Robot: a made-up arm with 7 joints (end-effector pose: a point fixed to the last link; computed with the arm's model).
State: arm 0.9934 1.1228 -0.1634 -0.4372 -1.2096 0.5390 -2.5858
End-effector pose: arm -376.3 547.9 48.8 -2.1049 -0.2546 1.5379
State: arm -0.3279 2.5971 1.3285 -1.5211 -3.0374 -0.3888 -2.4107
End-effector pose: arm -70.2 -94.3 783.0 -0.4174 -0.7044 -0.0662
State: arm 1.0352 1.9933 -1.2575 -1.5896 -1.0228 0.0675 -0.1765
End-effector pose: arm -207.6 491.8 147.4 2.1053 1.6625 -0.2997
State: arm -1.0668 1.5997 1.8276 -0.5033 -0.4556 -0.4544 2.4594
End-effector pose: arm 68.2 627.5 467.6 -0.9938 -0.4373 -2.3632
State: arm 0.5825 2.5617 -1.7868 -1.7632 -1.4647 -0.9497 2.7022
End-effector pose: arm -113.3 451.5 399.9 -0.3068 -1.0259 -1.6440
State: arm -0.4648 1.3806 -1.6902 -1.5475 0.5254 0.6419 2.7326
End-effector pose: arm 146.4 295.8 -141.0 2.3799 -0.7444 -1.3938
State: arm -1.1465 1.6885 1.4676 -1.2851 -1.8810 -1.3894 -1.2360
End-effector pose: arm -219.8 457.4 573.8 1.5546 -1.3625 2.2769
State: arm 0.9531 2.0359 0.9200 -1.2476 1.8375 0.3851 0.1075
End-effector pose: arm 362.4 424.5 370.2 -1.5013 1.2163 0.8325
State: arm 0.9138 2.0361 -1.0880 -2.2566 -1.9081 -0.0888 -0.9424
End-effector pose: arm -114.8 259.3 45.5 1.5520 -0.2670 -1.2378
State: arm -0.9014 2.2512 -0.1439 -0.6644 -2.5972 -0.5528 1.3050
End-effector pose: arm -61.3 459.2 726.2 0.5796 0.0534 2.7087
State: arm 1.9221 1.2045 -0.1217 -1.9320 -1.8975 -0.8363 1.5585
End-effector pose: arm -343.5 295.2 40.4 -0.7022 -2.9528 -0.4623
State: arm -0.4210 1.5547 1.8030 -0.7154 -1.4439 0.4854 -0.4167
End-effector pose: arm -26.5 627.3 426.4 -1.1427 -0.3370 2.7728
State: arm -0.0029 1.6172 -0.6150 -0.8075 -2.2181 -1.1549 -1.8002
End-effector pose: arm 184.6 598.1 150.5 2.1471 0.0733 -2.0880
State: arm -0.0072 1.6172 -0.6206 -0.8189 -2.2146 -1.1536 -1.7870
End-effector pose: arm 187.9 595.6 148.3 2.1583 0.0663 -2.0776
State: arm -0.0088 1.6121 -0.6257 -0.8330 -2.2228 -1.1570 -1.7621
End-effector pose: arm 191.2 592.0 142.0 2.1659 0.0700 -2.0722
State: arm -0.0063 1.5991 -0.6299 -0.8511 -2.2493 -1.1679 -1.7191
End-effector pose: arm 194.5 586.8 129.1 2.1692 0.0904 -2.0748
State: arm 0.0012 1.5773 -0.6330 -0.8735 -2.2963 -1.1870 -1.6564
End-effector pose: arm 197.4 579.5 109.2 2.1697 0.1290 -2.0869
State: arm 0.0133 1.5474 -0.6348 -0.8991 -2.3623 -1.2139 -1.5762
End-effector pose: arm 199.4 569.8 83.1 2.1716 0.1843 -2.1075
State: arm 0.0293 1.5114 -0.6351 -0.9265 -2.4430 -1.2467 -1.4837
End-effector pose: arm 199.8 558.0 53.0 2.1796 0.2513 -2.1340
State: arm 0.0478 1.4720 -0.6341 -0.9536 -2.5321 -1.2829 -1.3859
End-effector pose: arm 198.3 544.5 21.3 2.1971 0.3240 -2.1626
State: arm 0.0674 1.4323 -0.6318 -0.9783 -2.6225 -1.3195 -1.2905
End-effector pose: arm 195.1 530.4 -9.2 -2.2180 -0.3947 2.1833
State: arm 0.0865 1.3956 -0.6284 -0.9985 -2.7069 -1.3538 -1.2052
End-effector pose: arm 190.5 517.3 -36.1 -2.1833 -0.4467 2.1397
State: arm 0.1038 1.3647 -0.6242 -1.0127 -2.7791 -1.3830 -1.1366
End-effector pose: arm 185.3 506.5 -57.7 -2.1531 -0.4870 2.0984
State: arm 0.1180 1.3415 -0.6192 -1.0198 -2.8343 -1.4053 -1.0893
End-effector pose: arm 180.0 499.3 -73.0 -2.1276 -0.5168 2.0671
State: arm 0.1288 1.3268 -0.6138 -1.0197 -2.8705 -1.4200 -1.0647
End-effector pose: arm 175.2 496.2 -82.0 -2.1053 -0.5383 2.0517
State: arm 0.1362 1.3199 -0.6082 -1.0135 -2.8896 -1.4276 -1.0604
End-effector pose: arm 171.1 496.9 -85.6 -2.0853 -0.5533 2.0521
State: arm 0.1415 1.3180 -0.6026 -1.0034 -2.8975 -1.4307 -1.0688
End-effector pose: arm 167.5 500.0 -85.6 -2.0667 -0.5651 2.0632
